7 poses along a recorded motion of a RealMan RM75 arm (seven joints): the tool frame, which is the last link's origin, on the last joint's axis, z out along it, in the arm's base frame.
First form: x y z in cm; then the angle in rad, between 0 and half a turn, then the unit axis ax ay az.
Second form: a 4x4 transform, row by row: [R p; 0 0 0 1], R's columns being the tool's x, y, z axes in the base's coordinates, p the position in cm. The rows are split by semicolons. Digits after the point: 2 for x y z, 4 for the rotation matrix.
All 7 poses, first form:
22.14 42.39 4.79 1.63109 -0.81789 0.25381 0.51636
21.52 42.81 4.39 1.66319 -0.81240 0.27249 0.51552
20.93 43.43 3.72 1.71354 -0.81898 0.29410 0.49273
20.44 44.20 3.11 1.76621 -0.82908 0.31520 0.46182
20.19 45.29 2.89 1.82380 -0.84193 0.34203 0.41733
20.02 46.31 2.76 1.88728 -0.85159 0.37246 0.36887
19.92 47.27 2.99 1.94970 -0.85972 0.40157 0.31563
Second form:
0.6490 -0.7355 -0.1944 22.14; 0.2953 0.0080 0.9554 42.39; -0.7011 -0.6775 0.2224 4.79; 0 0 0 1
0.6286 -0.7551 -0.1861 21.52; 0.2715 -0.0112 0.9624 42.81; -0.7288 -0.6555 0.1980 4.39; 0 0 0 1
0.6239 -0.7628 -0.1698 20.93; 0.2126 -0.0435 0.9762 43.43; -0.7520 -0.6451 0.1351 3.72; 0 0 0 1
0.6267 -0.7651 -0.1480 20.44; 0.1410 -0.0755 0.9871 44.20; -0.7664 -0.6395 0.0605 3.11; 0 0 0 1
0.6360 -0.7641 -0.1082 20.19; 0.0440 -0.1040 0.9936 45.29; -0.7705 -0.6367 -0.0326 2.89; 0 0 0 1
0.6397 -0.7665 -0.0579 20.02; -0.0653 -0.1293 0.9894 46.31; -0.7659 -0.6291 -0.1328 2.76; 0 0 0 1
0.6426 -0.7662 0.0014 19.92; -0.1797 -0.1490 0.9724 47.27; -0.7448 -0.6251 -0.2334 2.99; 0 0 0 1

